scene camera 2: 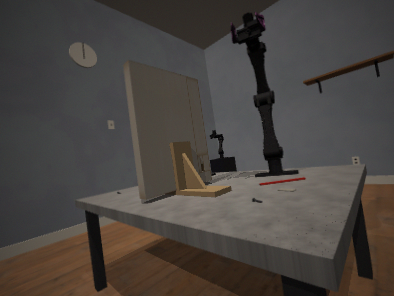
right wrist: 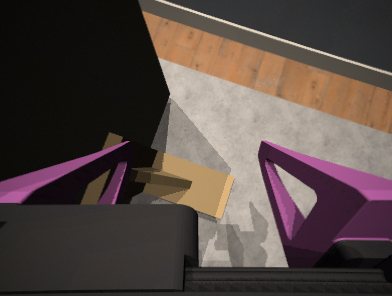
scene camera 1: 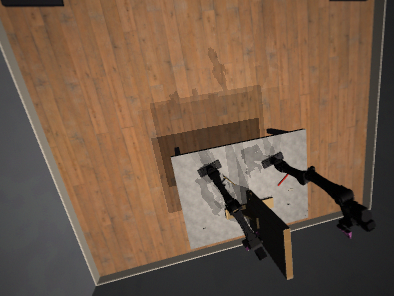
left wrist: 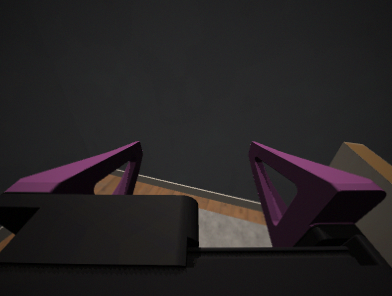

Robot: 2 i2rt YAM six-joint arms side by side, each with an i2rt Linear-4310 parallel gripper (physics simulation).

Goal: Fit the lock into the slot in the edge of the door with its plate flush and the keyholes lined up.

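Places are measured from the left arm's base along level axes (x ahead, y left, z up), in metres.
Pixels of known places: left gripper, fingertip midpoint: [scene camera 2: 243, 18] [scene camera 1: 356, 233] [left wrist: 195, 147]; right gripper, fingertip midpoint: [right wrist: 195, 148]; left arm's base at its link origin: [scene camera 2: 276, 174] [scene camera 1: 272, 160]; right arm's base at its link origin: [scene camera 1: 209, 168].
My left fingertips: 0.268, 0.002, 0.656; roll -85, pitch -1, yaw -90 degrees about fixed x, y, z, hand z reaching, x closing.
Ahead of a thing's pixels: the offset from my left fingertips to its top centre, as dx, dy, dz. Level surfaces: height alone.
The door @(+0.050, -0.365, -0.115) [scene camera 1: 270, 232] [scene camera 2: 160, 125] [left wrist: 372, 220] [right wrist: 75, 75] stands upright on the table between wooden supports. Its face is in dark shadow in the right wrist view. The slot in its edge cannot be made out. A thin brownish piece @(-0.283, -0.463, -0.630) [scene camera 1: 228, 180], possibly the lock, lies near the right arm's base, partly hidden; its plate and keyhole cannot be made out. My left gripper [scene camera 2: 248, 25] [left wrist: 195, 147] is open and empty, high above the table and apart from the door. My right gripper [right wrist: 195, 148] is open and empty, above the table beside the door.
Wooden supports [scene camera 1: 265, 203] [scene camera 2: 217, 191] [right wrist: 200, 187] brace the door's foot on the grey table @(dz -0.656) [scene camera 1: 200, 190] [scene camera 2: 300, 220]. A red rod @(-0.050, +0.040, -0.650) [scene camera 1: 283, 180] [scene camera 2: 282, 181], a small pale piece @(+0.094, +0.063, -0.654) [scene camera 2: 287, 190] and a dark screw @(+0.227, -0.004, -0.646) [scene camera 2: 257, 200] lie on the left arm's side.
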